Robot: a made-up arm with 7 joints.
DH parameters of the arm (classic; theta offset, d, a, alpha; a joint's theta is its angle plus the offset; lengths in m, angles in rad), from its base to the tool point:
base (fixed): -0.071 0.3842 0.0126 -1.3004
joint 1: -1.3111 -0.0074 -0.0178 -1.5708
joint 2: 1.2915 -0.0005 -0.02 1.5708
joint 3: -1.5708 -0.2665 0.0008 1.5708
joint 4: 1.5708 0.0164 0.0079 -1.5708
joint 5: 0 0.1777 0.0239 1.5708
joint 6: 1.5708 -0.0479 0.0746 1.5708
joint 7: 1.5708 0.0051 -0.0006 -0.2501
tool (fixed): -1.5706 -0.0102 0 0
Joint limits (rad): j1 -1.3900..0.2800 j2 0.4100..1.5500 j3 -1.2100..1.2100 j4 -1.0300..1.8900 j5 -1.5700..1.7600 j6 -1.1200..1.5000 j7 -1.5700..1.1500
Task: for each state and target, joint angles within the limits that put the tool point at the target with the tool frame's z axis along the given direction. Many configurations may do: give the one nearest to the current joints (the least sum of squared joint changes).
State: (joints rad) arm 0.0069 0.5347 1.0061 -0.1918 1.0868 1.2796 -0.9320
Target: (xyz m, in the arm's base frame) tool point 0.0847 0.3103 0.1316 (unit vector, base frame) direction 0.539 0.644 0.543
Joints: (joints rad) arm -0.2671 0.4503 1.1120 0.1024 0.9795 1.4811 -0.9927
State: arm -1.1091 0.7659 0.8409 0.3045 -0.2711 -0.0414 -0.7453
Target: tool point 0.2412 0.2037 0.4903 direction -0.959 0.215 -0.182
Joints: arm -1.1793 0.5513 0.8690 -0.0775 -0.6948 -0.0788 -0.8246
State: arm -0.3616 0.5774 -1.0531 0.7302 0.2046 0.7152 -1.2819
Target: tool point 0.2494 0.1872 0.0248 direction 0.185 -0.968 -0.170
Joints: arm -0.6253 0.8724 -1.0866 0.5844 0.4036 0.5172 -1.2048
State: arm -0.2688 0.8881 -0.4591 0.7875 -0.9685 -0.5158 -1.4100
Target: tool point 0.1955 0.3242 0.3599 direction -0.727 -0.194 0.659
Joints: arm 0.0871 1.1308 0.4786 0.3685 -1.1097 -0.8519 -1.4515
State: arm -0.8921 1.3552 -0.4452 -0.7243 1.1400 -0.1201 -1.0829
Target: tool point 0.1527 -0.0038 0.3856 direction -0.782 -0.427 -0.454
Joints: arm -0.7131 0.5874 0.2336 -1.0300 0.6223 -0.2891 -1.5700
